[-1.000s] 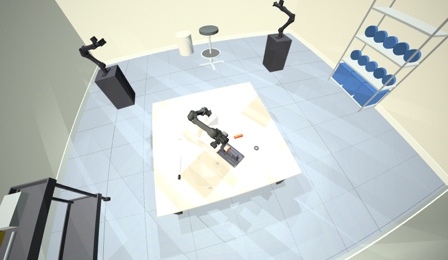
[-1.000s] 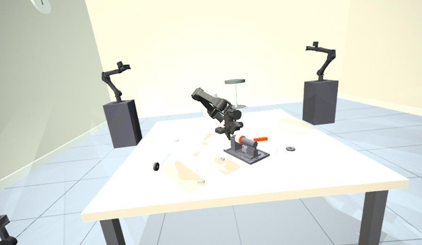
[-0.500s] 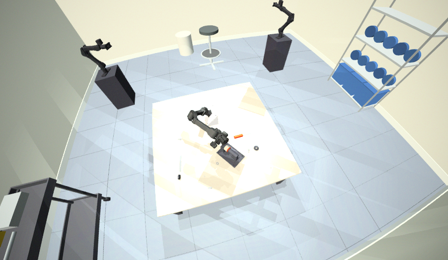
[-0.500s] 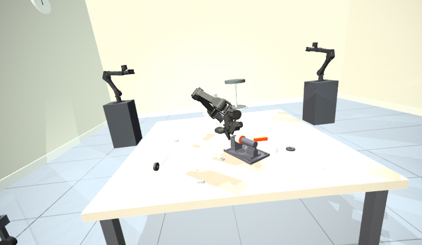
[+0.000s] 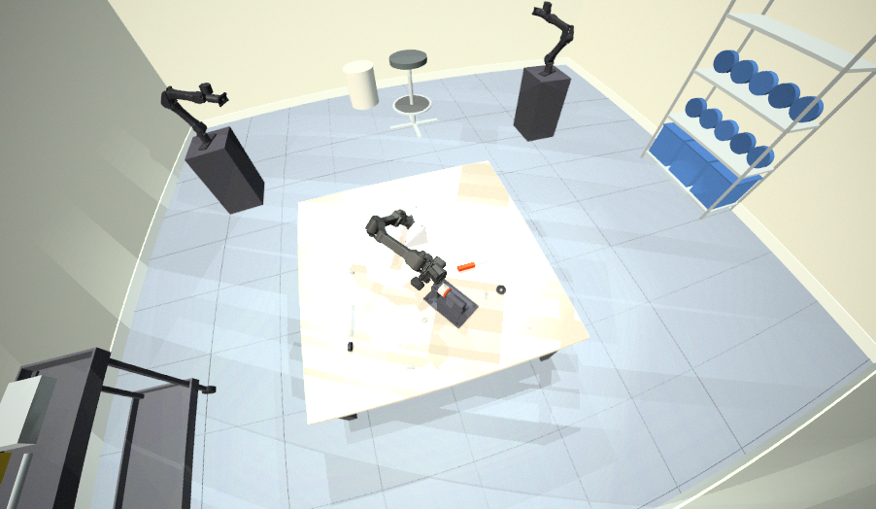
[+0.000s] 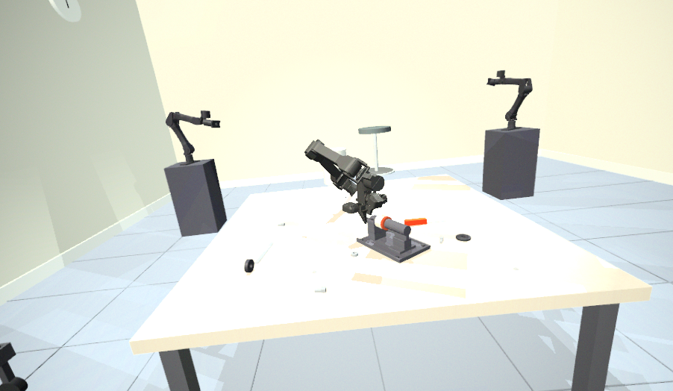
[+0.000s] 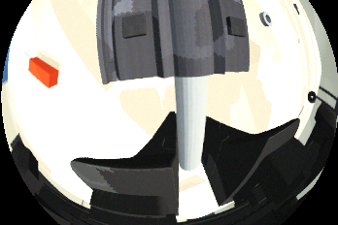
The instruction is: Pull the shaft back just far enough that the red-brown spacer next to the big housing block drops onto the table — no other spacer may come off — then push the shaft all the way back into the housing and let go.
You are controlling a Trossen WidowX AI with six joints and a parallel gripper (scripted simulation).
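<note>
Right now the pale shaft is 4 cm ahead of my gripper tip, 3 cm above it and 2 cm to the left of it. The rest, counted from my gripper tip: thin rod: 41 cm to the right, 6 cm ahead, 4 cm below; cream spacer: 10 cm ahead, 5 cm to the left, 3 cm above; red-brown spacer: 10 cm ahead, 6 cm to the left, 3 cm above.
</note>
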